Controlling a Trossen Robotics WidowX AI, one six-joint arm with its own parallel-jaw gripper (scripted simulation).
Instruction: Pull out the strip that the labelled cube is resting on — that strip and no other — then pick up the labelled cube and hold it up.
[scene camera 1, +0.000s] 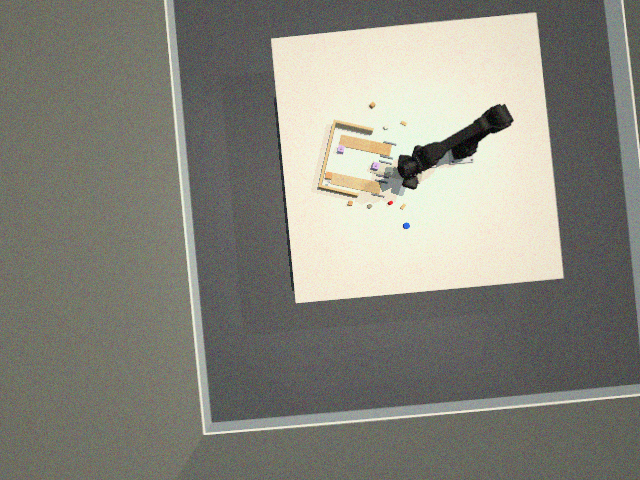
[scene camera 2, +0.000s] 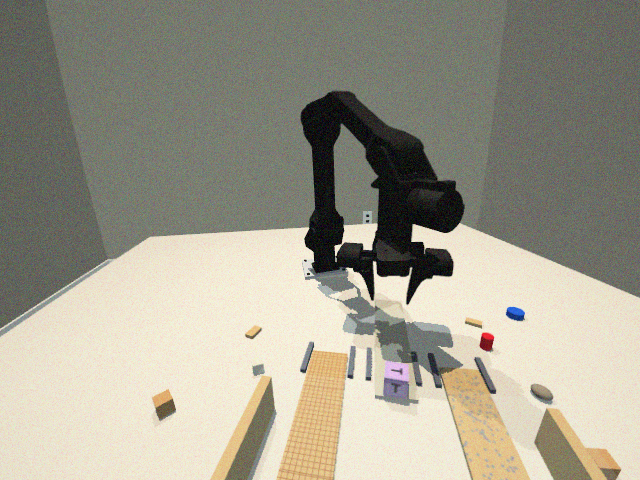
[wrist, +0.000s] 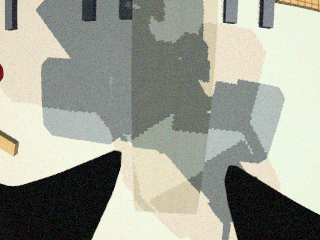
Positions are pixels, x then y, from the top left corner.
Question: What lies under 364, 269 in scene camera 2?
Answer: The gripper.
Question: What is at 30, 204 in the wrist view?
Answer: The gripper.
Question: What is the gripper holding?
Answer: Nothing.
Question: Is the gripper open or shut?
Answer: Open.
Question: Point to a nearly see-through strip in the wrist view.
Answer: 173, 56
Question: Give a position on a nearly see-through strip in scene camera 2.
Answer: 391, 343
